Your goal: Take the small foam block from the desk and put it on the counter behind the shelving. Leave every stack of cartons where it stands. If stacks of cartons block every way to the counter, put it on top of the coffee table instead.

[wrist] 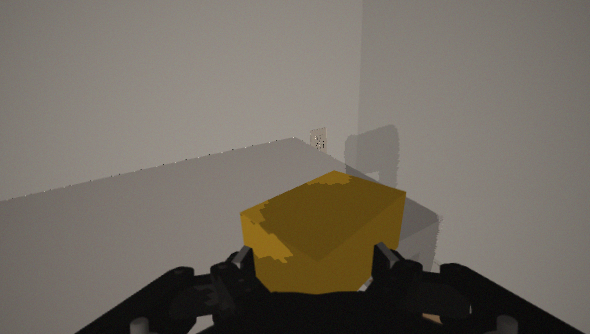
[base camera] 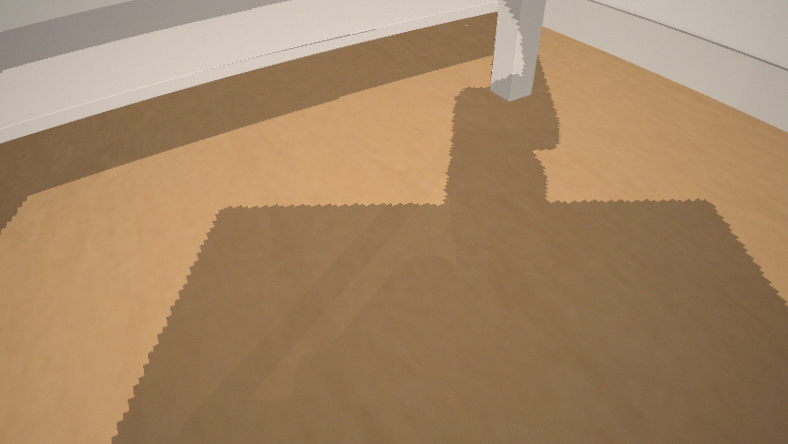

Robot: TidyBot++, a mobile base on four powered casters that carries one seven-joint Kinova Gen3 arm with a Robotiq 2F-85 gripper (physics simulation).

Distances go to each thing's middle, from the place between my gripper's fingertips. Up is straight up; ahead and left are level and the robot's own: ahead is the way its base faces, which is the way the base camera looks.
I see the small yellow foam block [wrist: 319,237] 1 cm to the right of my hand, 1 cm ahead of it and 1 cm above it.
